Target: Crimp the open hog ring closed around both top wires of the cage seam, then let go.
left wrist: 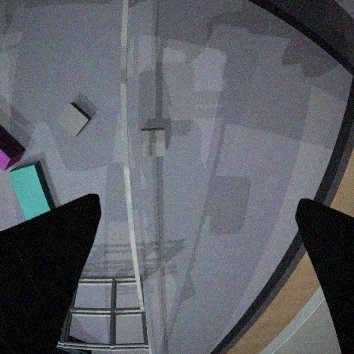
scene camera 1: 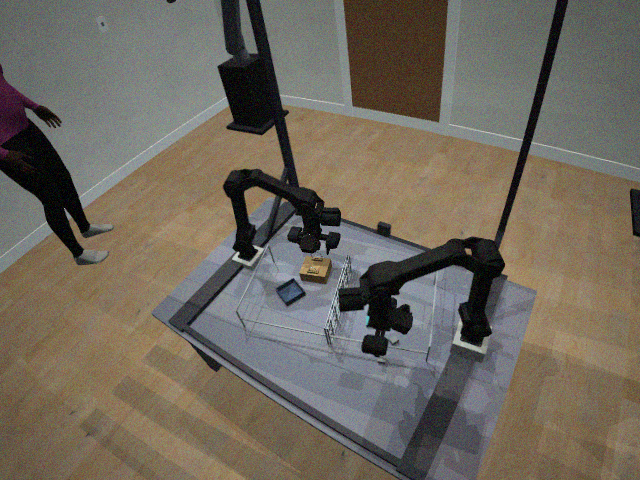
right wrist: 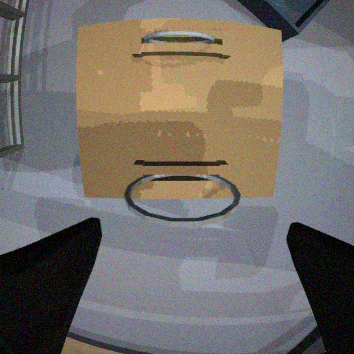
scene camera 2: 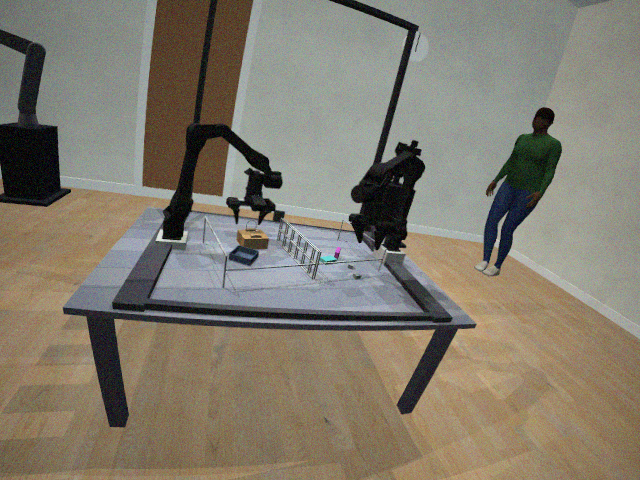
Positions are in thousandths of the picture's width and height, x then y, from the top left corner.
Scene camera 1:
my left gripper: 595, 716
my right gripper: 495, 526
tan block: 501, 570
frame post: 402, 45
dark rail: 660, 934
